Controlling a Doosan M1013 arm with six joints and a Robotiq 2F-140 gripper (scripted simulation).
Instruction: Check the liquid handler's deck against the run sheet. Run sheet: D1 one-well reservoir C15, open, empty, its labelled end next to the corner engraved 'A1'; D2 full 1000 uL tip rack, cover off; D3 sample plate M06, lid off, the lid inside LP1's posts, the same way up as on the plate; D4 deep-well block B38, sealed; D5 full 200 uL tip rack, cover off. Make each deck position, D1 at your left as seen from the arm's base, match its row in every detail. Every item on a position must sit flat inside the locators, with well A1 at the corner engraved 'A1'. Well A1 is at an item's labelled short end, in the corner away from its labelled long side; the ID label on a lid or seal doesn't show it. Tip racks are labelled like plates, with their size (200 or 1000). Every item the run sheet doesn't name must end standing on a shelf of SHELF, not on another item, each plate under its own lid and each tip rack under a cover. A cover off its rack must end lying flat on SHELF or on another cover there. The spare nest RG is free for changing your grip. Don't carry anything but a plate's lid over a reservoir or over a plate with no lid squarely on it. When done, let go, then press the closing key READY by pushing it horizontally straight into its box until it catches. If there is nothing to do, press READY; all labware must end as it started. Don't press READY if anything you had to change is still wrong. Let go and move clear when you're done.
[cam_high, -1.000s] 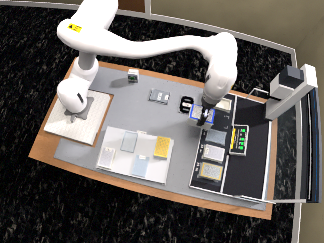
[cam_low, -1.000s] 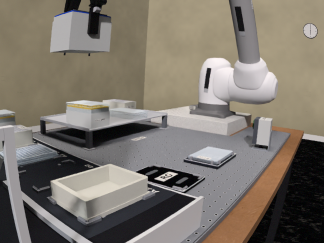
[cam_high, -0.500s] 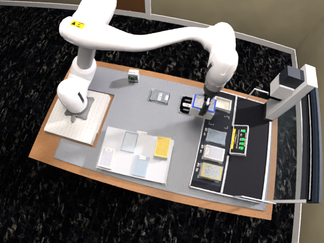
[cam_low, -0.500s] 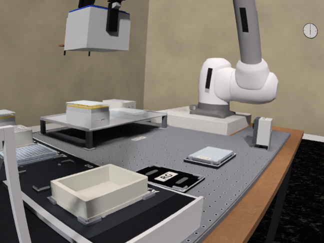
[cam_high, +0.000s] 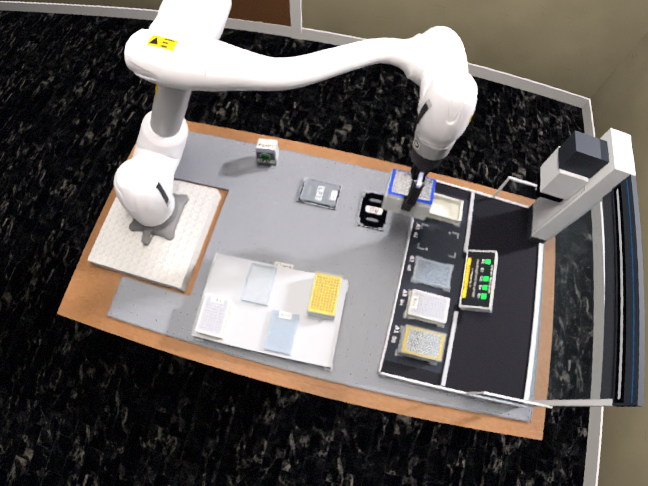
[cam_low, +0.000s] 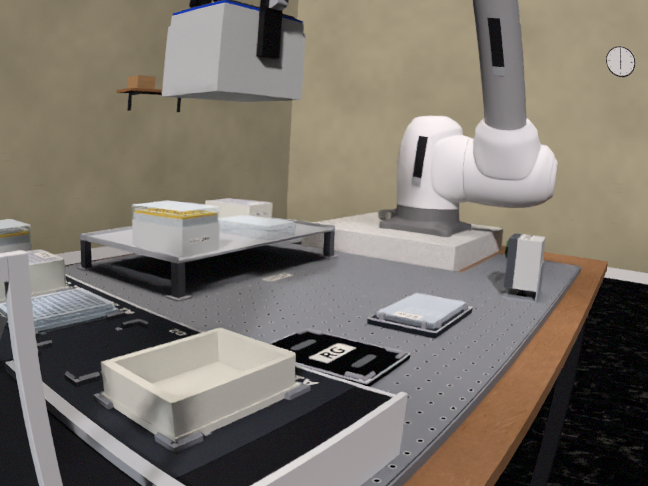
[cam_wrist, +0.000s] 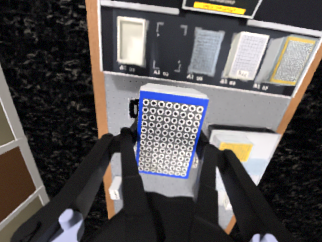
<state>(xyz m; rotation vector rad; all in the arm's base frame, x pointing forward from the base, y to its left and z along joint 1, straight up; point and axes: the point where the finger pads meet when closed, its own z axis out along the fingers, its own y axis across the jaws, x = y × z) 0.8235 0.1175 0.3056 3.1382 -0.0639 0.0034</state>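
Right now the white reservoir is 29 cm below my hand, 17 cm ahead of it and 13 cm to the left of it. From my hand the other things lie so: blue-rimmed tip rack: 1 cm to the right, 1 cm behind; then RG nest: 35 cm below, 9 cm to the left, 7 cm behind; then clear plate: 29 cm below, 16 cm ahead, 11 cm to the right.
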